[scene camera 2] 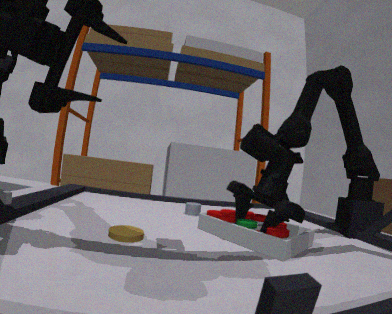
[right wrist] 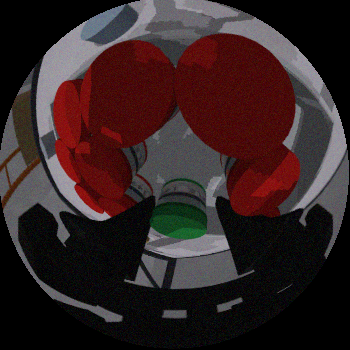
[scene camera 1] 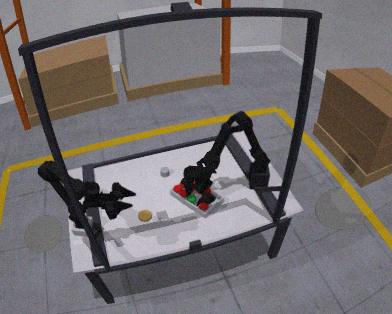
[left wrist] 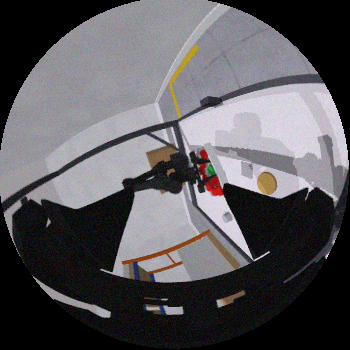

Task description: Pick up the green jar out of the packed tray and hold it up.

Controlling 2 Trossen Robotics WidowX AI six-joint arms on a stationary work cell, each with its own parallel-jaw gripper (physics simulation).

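Frame: origin at the left arm's base, x left, y back, z up, level; metres.
Seen in the pictures: left gripper, fingertip midpoint: [scene camera 2: 113,71] [scene camera 1: 134,200] [left wrist: 179,189]; right gripper, fingertip midpoint: [right wrist: 186,200] [scene camera 1: 192,202]; right arm's base, origin of the base link: [scene camera 2: 360,199] [scene camera 1: 260,168] [left wrist: 172,163].
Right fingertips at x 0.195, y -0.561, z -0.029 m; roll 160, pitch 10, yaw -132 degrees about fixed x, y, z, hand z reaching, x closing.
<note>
A point is followed by its place in that frame.
The green jar [scene camera 1: 192,199] @[x 0.186, y -0.562, z 0.002 m] [scene camera 2: 247,224] @[x 0.175, y -0.557, z 0.000 m] [left wrist: 211,169] @[x 0.186, y -0.546, z 0.002 m] [right wrist: 179,220] @[x 0.209, y -0.570, z 0.002 m] stands in the grey tray [scene camera 2: 240,243] @[x 0.168, y -0.548, z -0.041 m] [left wrist: 218,162] @[x 0.166, y -0.548, z -0.039 m] among several red-lidded jars [scene camera 1: 180,188] @[x 0.264, y -0.499, z 0.001 m] [scene camera 2: 277,232] @[x 0.127, y -0.611, z 0.001 m] [left wrist: 215,187] @[x 0.259, y -0.504, z 0.003 m] [right wrist: 235,95]. My right gripper [scene camera 1: 192,192] [scene camera 2: 252,225] @[x 0.195, y -0.561, z -0.029 m] [right wrist: 186,200] @[x 0.195, y -0.561, z -0.029 m] is open and points down into the tray. Its fingertips are on either side of the green lid, with gaps showing in the right wrist view. My left gripper [scene camera 1: 134,199] @[x -0.024, y -0.331, z 0.227 m] [scene camera 2: 113,71] @[x -0.024, y -0.331, z 0.227 m] is open and empty, raised over the left side of the table, far from the jar. The right arm hides part of the tray.
A gold disc [scene camera 1: 145,215] @[x 0.105, y -0.326, z -0.034 m] [scene camera 2: 126,233] @[x 0.092, y -0.330, z -0.034 m] [left wrist: 267,183] @[x 0.102, y -0.317, z -0.034 m] lies on the table left of the tray in scene camera 1. A small grey cylinder [scene camera 1: 165,171] @[x 0.406, y -0.410, z -0.011 m] [scene camera 2: 193,208] @[x 0.396, y -0.409, z -0.022 m] [left wrist: 227,217] @[x 0.398, y -0.393, z -0.019 m] stands behind it. A blue-grey disc [right wrist: 107,25] lies beyond the tray in the right wrist view.
</note>
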